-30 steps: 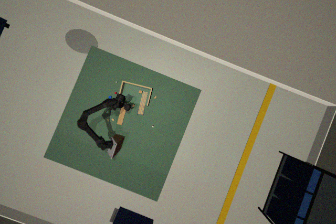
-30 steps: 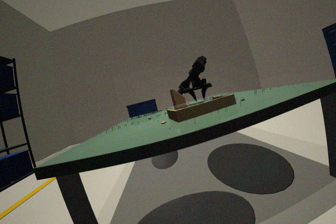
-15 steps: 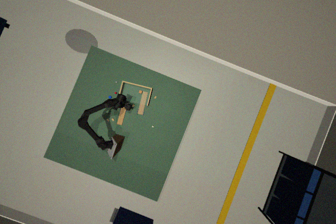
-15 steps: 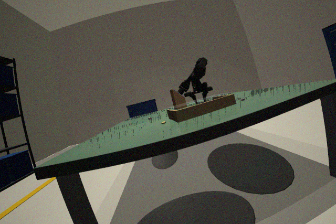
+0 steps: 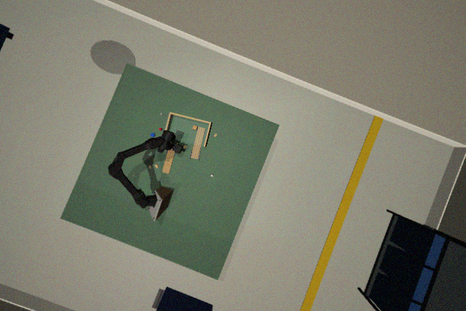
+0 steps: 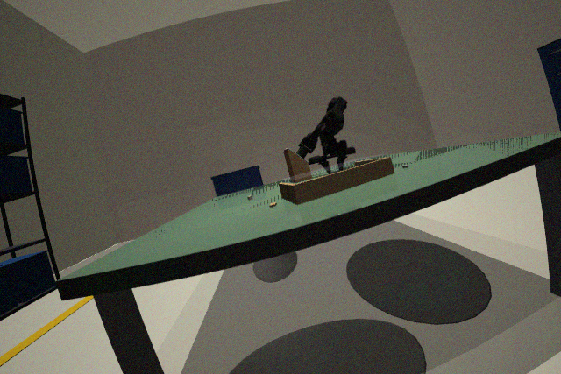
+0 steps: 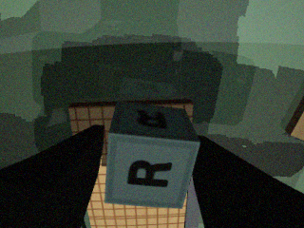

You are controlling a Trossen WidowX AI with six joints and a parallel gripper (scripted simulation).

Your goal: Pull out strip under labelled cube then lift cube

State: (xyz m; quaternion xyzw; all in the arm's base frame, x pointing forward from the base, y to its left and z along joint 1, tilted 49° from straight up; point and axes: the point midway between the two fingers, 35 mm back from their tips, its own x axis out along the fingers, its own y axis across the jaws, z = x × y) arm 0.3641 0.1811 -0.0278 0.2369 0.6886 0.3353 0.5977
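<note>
My gripper tip is now 11 cm past the tan gridded strip, 2 cm to the left of it and 1 cm above it. Round my gripper tip: red ball 15 cm to the left, 6 cm ahead; blue ball 18 cm to the left, 1 cm below, 1 cm behind; pale blue cube marked r 1 cm above.
</note>
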